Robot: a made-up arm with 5 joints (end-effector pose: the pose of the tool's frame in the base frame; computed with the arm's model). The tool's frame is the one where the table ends.
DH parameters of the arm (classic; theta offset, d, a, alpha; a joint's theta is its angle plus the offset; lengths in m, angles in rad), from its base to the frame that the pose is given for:
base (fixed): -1.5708 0.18 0 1.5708
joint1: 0 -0.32 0.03 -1.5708
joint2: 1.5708 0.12 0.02 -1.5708
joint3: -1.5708 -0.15 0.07 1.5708
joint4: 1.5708 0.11 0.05 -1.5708
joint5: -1.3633 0 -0.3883 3.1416
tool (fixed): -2.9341 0.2 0 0
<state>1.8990 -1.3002 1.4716 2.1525 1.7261</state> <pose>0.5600 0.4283 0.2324 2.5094 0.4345 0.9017</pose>
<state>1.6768 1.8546 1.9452 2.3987 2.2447</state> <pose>0.1327 0.4626 -0.0165 -0.7662 0.3560 2.5715</pose>
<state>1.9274 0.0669 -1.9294 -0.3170 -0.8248</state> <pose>-0.0586 0.1824 0.1190 -1.4794 -0.4600 2.5481</pose>
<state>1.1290 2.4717 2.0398 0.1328 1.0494</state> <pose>0.3639 0.1859 -0.2814 2.5765 -0.1185 -1.2372</pose>
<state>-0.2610 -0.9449 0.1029 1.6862 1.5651</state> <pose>0.3151 -0.0117 0.7073 -1.7821 -0.2942 -1.6692</pose>
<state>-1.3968 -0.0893 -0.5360 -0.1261 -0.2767</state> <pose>0.4272 -0.5172 0.1299 1.3766 -0.6090 -0.2041</pose>
